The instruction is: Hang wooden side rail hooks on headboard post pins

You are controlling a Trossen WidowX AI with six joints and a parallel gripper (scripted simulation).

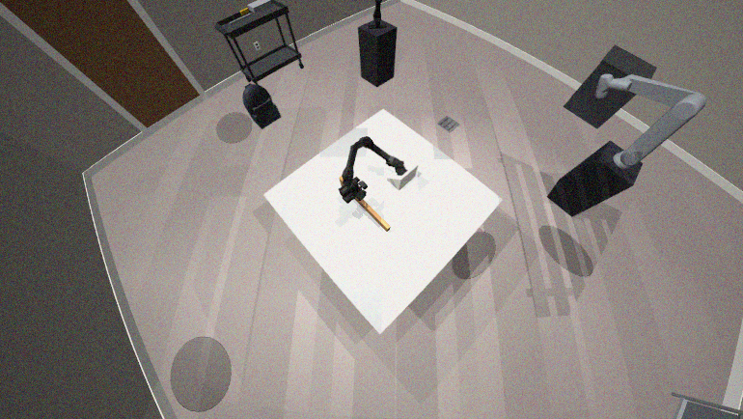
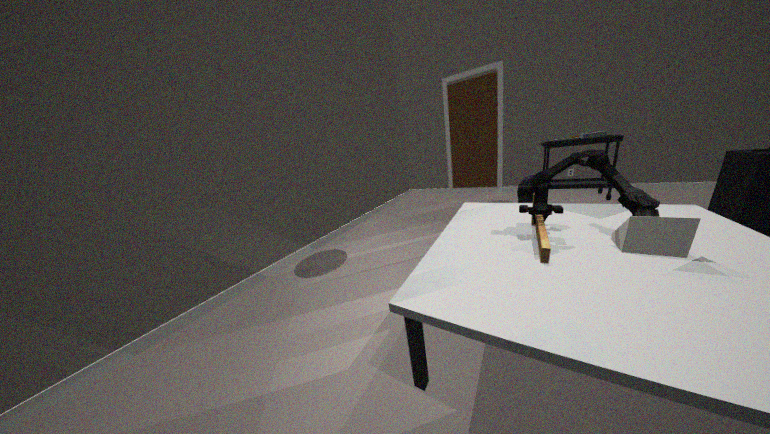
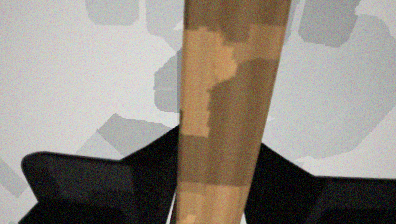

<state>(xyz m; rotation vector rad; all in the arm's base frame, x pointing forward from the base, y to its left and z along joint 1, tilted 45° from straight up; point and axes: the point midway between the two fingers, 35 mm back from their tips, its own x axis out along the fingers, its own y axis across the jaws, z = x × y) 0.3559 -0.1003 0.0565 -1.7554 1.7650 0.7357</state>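
Right now the headboard post is 11 cm to the right of my gripper tip and 4 cm above it.
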